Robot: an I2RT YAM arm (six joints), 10 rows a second.
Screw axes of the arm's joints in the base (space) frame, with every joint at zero. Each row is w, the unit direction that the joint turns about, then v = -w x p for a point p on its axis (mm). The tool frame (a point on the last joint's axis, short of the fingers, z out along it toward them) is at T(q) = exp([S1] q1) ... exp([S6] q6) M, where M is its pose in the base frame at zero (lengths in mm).
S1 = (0, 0, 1, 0, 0, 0)
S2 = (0, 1, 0, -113.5, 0, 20)
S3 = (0, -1, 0, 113.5, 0, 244)
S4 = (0, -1, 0, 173.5, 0, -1)
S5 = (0, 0, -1, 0, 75, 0)
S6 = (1, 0, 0, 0, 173.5, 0)
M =
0 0 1 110.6
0 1 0 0
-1 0 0 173.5
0 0 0 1
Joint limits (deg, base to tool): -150..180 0..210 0..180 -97..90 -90..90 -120..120
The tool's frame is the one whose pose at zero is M.
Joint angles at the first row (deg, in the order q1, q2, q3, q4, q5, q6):
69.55 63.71 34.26 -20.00 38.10 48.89
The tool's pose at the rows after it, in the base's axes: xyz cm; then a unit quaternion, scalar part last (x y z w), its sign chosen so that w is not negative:
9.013, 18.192, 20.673, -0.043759, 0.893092, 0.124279, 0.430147
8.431, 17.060, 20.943, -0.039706, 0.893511, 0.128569, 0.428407
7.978, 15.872, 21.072, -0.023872, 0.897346, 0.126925, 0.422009
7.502, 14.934, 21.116, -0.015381, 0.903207, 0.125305, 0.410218
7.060, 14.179, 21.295, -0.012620, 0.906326, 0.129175, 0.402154
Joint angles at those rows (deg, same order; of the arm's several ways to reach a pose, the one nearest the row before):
69.91 60.75 33.43 -22.60 38.47 49.79
70.40 56.90 32.37 -25.55 38.54 50.83
70.52 53.60 31.75 -29.78 38.73 53.52
70.90 51.08 31.46 -33.92 38.20 55.93
71.41 48.61 31.29 -36.94 37.59 57.29

